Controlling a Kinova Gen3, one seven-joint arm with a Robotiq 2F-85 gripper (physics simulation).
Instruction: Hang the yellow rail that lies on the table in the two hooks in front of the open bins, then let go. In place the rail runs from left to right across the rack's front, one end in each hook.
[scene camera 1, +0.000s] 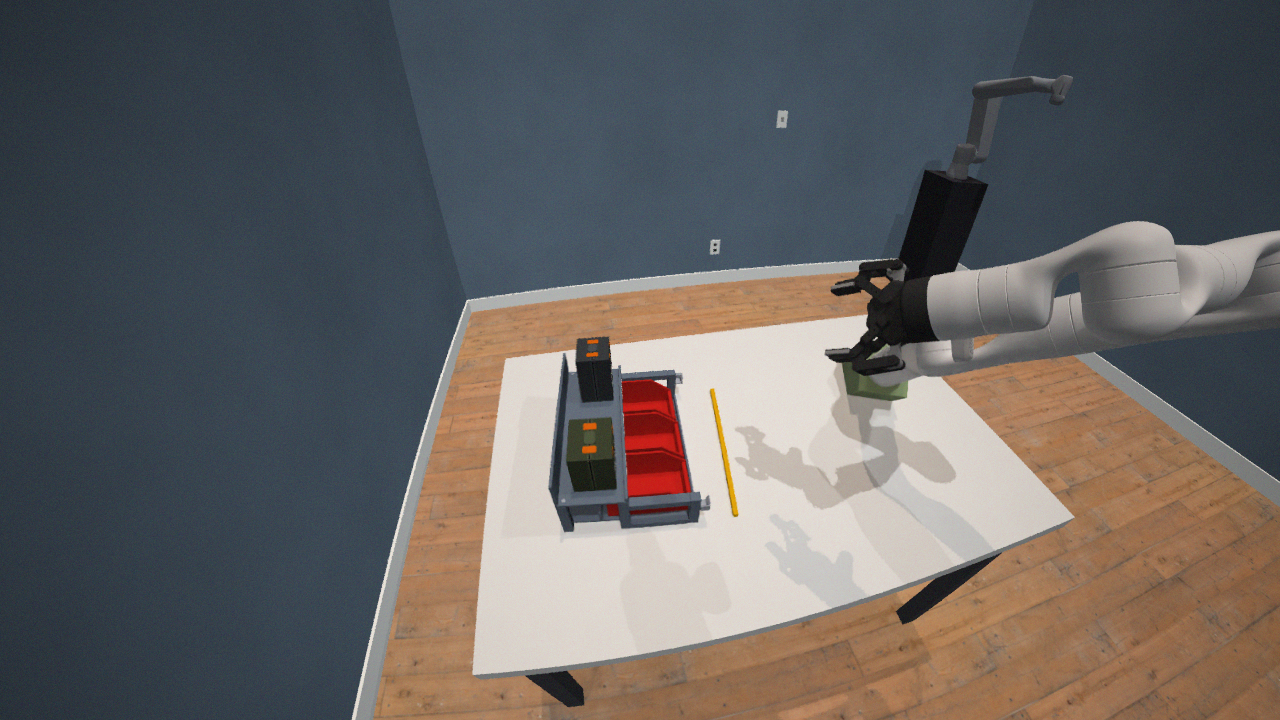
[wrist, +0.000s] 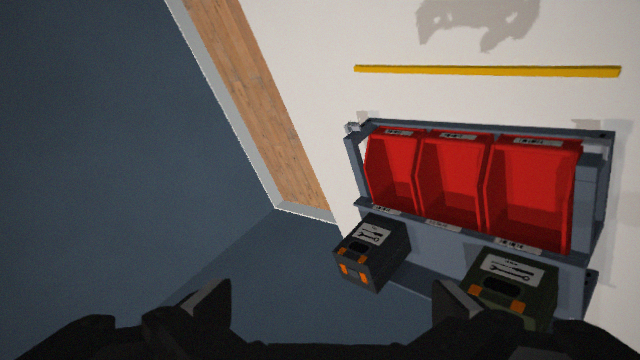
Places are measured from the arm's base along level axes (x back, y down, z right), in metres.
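Pixels of known places: gripper, fingertip midpoint: (scene camera 1: 830, 322) (wrist: 330, 301).
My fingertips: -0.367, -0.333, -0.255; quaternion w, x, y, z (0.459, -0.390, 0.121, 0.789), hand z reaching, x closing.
For each thing: its top centre in the pictures, then the offset to it from my fingertips, as dx, dy, dz. "*": a spot on its surface instead. Level surfaces: height alone.
- yellow rail, top centre: (wrist: 453, 71) (scene camera 1: 722, 443) -0.074, +0.438, +0.163
- grey rack, surface spot: (wrist: 597, 200) (scene camera 1: 648, 519) * -0.262, +0.432, -0.020
- hook, surface spot: (scene camera 1: 678, 378) * -0.154, +0.393, +0.350
- black case, top centre: (wrist: 353, 273) (scene camera 1: 592, 347) -0.355, +0.225, +0.280
- dark green case, top centre: (wrist: 494, 322) (scene camera 1: 589, 437) -0.358, +0.250, +0.049
- white table, surface height: dy +0.448
The yellow rail (scene camera 1: 724, 452) (wrist: 487, 70) lies flat on the white table, a little apart from the rack's front and roughly parallel to it. The grey rack (scene camera 1: 660, 516) (wrist: 597, 200) holds red open bins (scene camera 1: 656, 474) (wrist: 452, 175). Its two small hooks stick out at the front corners: one hook (scene camera 1: 678, 378) at the far corner, the other hook (scene camera 1: 705, 503) at the near corner. One hook (wrist: 352, 127) shows at the left in the wrist view. My gripper (scene camera 1: 834, 321) (wrist: 330, 301) is open and empty, high above the table, to the right of the rail in the scene view.
A black case (scene camera 1: 594, 371) (wrist: 372, 252) and a dark green case (scene camera 1: 591, 456) (wrist: 512, 282) stand on the rack's top shelf. A green block (scene camera 1: 875, 386) is partly hidden below my arm. A black pedestal (scene camera 1: 939, 219) stands behind the white table (scene camera 1: 572, 617) (wrist: 310, 90).
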